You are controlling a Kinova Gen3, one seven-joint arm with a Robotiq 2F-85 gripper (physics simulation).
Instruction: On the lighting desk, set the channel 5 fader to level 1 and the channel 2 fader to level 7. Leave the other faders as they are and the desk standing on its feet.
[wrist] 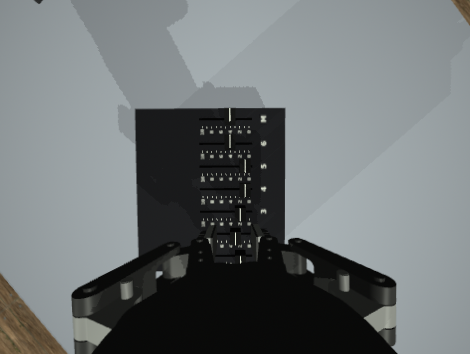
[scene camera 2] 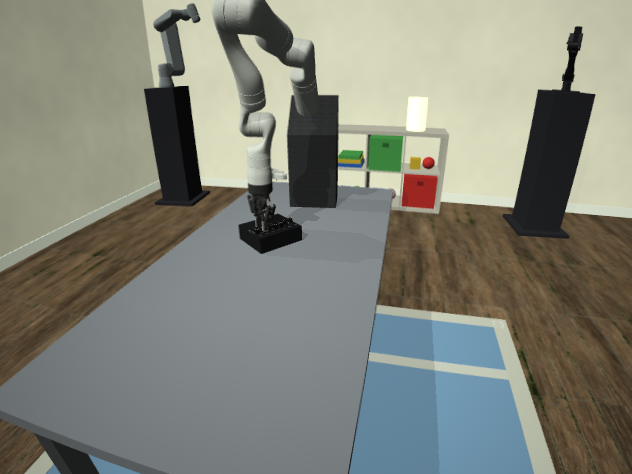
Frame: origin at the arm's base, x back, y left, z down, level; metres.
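Seen in the pictures: gripper, between the fingertips: (wrist: 233,234) (scene camera 2: 262,229); arm's base, origin of its link: (scene camera 2: 308,107).
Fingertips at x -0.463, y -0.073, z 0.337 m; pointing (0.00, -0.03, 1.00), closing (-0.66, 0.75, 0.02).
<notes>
Pixels of each thing's top centre, then the offset from my fingertips to it. Level surfaces: height alone.
- black lighting desk, centre of its top: (wrist: 208,192) (scene camera 2: 269,221) dx +0.045, dy +0.011, dz -0.007 m
- channel 5 fader, centre of its top: (wrist: 245,166) dx +0.041, dy +0.052, dz -0.007 m
- channel 2 fader, centre of its top: (wrist: 235,238) dx -0.002, dy +0.000, dz -0.007 m
- channel 4 fader, centre of its top: (wrist: 245,190) dx +0.025, dy +0.037, dz -0.007 m
- channel 3 fader, centre of its top: (wrist: 240,214) dx +0.011, dy +0.019, dz -0.007 m
- channel 6 fader, centre of its top: (wrist: 230,141) dx +0.066, dy +0.057, dz -0.007 m
- master fader, centre of its top: (wrist: 229,114) dx +0.083, dy +0.073, dz -0.007 m
- channel 1 fader, centre of its top: (wrist: 240,262) dx -0.021, dy -0.011, dz -0.007 m
- grey table, height of its surface: dz +0.061 m
The black lighting desk (scene camera 2: 278,240) (wrist: 167,175) sits flat on the table. In the wrist view, the channel 5 fader (wrist: 245,166) stands at about level 1. The channel 2 fader (wrist: 235,238) stands at about level 3; its number label is hidden. My gripper (scene camera 2: 261,226) (wrist: 233,234) is partly open, pointing down at the desk's top. Its fingertips stand on either side of the channel 2 fader along its slot, with a gap on both sides. Whether the tips touch the panel cannot be told.
The channel 4 fader (wrist: 245,190) is near 1, the channel 3 fader (wrist: 240,215) near 2, the channel 6 fader (wrist: 230,141) and master fader (wrist: 230,115) near 4. The channel 1 fader (wrist: 240,259) is partly hidden. A dark block (scene camera 2: 312,168) stands behind the desk on the grey table (scene camera 2: 229,331).
</notes>
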